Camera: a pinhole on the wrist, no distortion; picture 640 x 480 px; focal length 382.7 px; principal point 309.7 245.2 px. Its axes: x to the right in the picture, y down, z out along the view. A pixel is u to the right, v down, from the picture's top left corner.
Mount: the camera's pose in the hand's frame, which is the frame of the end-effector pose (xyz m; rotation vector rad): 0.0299 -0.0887 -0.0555 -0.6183 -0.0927 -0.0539
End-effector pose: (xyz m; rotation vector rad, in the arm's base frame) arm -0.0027 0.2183 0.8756 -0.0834 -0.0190 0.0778
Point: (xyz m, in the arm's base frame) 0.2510 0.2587 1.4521
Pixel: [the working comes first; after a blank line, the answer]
In the camera's frame: 0.2971 -0.2936 0.5277

525 32
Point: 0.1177 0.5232 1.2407
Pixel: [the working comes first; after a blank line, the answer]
In the camera's frame: 0.1565 0.0410 0.5541

418 274
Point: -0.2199 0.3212 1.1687
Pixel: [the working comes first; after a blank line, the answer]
In the camera's frame: -0.1995 -0.0772 0.4154

126 174
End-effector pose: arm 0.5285 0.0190 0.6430 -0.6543 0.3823 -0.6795
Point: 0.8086 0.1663 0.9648
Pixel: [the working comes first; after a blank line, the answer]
In the camera's frame: 0.0838 -0.2146 0.4563

380 65
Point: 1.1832 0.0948 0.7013
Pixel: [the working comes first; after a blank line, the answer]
In the camera's frame: 0.4216 0.0758 0.5844

586 295
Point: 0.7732 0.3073 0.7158
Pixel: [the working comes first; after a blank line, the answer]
In the camera's frame: -0.0285 0.0496 0.4835

287 284
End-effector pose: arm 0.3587 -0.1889 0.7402 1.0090 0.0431 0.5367
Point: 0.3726 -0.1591 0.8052
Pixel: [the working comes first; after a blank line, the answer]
In the camera's frame: 0.0129 0.0804 0.1431

344 460
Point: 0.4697 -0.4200 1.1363
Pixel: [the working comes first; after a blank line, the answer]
In the camera's frame: 0.0894 -0.0561 0.5464

372 206
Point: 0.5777 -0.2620 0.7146
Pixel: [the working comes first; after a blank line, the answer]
In the camera's frame: 0.1397 -0.1248 0.0911

outside the picture
